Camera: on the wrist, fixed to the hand. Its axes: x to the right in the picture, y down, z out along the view.
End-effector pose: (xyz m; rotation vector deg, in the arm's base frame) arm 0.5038 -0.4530 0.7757 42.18 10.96 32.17
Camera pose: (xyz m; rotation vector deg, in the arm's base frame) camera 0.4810 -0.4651 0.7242 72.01 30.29 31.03
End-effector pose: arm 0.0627 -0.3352 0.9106 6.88 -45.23 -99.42
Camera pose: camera 0.0626 -0.3247 0.8539 37.85 -66.44 -83.08
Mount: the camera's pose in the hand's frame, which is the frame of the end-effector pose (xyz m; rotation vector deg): -0.0271 -0.0329 -0.0388 33.73 9.18 -1.57
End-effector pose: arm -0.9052 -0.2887 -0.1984 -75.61 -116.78 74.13
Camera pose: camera -0.8810 -0.2975 -0.1468 -61.19 -80.36 89.17
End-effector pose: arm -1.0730 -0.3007 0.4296 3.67 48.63 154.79
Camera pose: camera -1.0433 -0.3047 0.3804 -2.07 94.56 135.32
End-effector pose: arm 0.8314 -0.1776 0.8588 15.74 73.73 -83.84
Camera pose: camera 0.7966 -0.1381 0.8822 44.45 54.73 -106.10
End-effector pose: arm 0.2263 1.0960 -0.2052 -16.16 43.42 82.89
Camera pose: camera 0.2478 1.0467 -0.2259 2.71 72.45 64.35
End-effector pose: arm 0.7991 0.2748 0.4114 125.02 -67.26 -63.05
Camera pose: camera 0.8377 0.3156 0.4244 152.40 -88.15 -35.28
